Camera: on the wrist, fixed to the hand. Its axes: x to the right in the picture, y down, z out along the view.
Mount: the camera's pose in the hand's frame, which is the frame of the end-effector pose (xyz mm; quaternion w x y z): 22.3 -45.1 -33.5 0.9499 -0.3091 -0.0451 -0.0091
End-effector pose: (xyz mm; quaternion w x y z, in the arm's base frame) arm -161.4 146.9 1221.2 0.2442 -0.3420 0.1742 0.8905
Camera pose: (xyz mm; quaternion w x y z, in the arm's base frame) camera -133.3 174.9 1175.6 0.1422 -0.3618 -0.1239 0.9130
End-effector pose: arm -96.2 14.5 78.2 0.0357 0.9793 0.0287 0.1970
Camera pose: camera -90.6 62.9 113.9 0.3397 0.9279 -0.0263 0.1515
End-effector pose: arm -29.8 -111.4 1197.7 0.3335 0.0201 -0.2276 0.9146
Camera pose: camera -15.3 -53.2 1190.1 0.3211 -0.0407 -0.5138 0.7945
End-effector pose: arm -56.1 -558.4 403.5 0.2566 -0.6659 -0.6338 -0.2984
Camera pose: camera -103.1 -564.2 441.1 0.0066 -0.7196 -0.5274 -0.4517
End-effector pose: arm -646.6 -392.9 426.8 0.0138 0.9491 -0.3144 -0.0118
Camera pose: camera -600.8 -369.4 458.5 0.2922 0.8996 -0.2870 -0.1513
